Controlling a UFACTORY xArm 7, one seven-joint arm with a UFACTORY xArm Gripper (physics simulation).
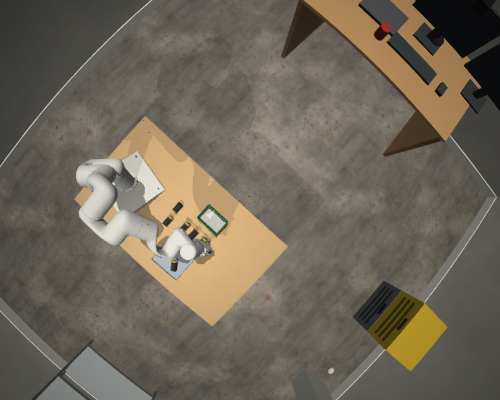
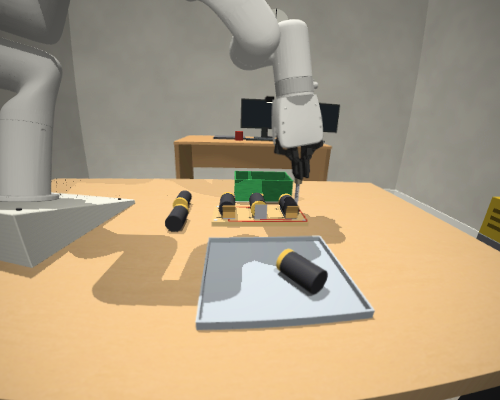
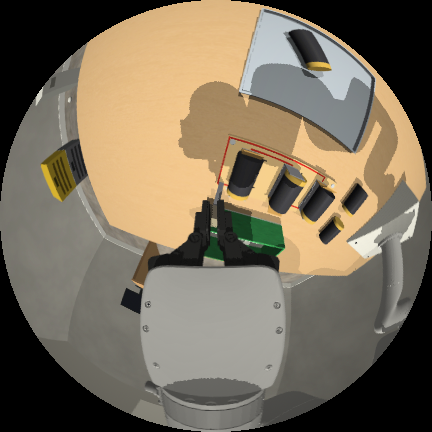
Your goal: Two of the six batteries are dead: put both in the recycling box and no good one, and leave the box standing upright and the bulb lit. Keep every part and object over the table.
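Frame: origin at the arm's base, x ahead, y left, z up, level; millimetres.
Seen in the pictures: gripper, fingertip midpoint: point(image 2: 301, 177) point(image 3: 213, 208); arm's base, origin of the base link: point(image 1: 126, 181) point(image 2: 25, 198) point(image 3: 389, 239).
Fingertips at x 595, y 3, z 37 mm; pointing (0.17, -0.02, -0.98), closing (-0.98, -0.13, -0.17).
Observation:
Pixels of each thing's middle, then the offset from my fingertips to it. "spot": a spot on its surface instead. Level surfaces: height alone.
- thin grey post, body centre: point(image 3: 217, 194) point(image 2: 296, 195) dx +0, dy +18, dz -48 mm
- board, surface spot: point(image 2: 218, 219) spot: dx -183, dy -37, dz -78 mm
- battery, body centre: point(image 2: 301, 270) dx -79, dy -231, dz -68 mm
- grey tray, body centre: point(image 2: 275, 271) point(image 3: 324, 72) point(image 1: 172, 259) dx -108, dy -210, dz -82 mm
- green box, body centre: point(image 3: 240, 240) point(image 2: 261, 186) point(image 1: 212, 219) dx -61, dy +132, dz -58 mm
- wooden table, its level: dz -87 mm
My gripper point(image 2: 299, 177) point(image 3: 213, 208) is nearly closed, its fingertips around the top of a thin grey post point(image 2: 298, 192) point(image 3: 219, 190) at the circuit board's end. The fingers hide that top; whether a bulb glows cannot be told. Three black batteries point(image 2: 226, 205) point(image 2: 256, 201) point(image 2: 287, 204) lie in the board point(image 2: 218, 219). Two batteries point(image 3: 355, 199) point(image 3: 331, 230) lie end to end on the table near the arm's base. One battery point(image 2: 302, 271) point(image 3: 309, 47) lies in the grey tray point(image 2: 220, 312) point(image 3: 255, 50). The green box point(image 2: 277, 192) point(image 3: 267, 232) stands upright behind the board.
The wooden table point(image 1: 240, 280) carries the arm's pale base plate point(image 1: 152, 182) at one end. The box stands close beyond the fingers, and the board's nearest battery is beside them. A desk point(image 1: 350, 45) with monitors and a yellow and grey block point(image 1: 415, 332) are away from the table.

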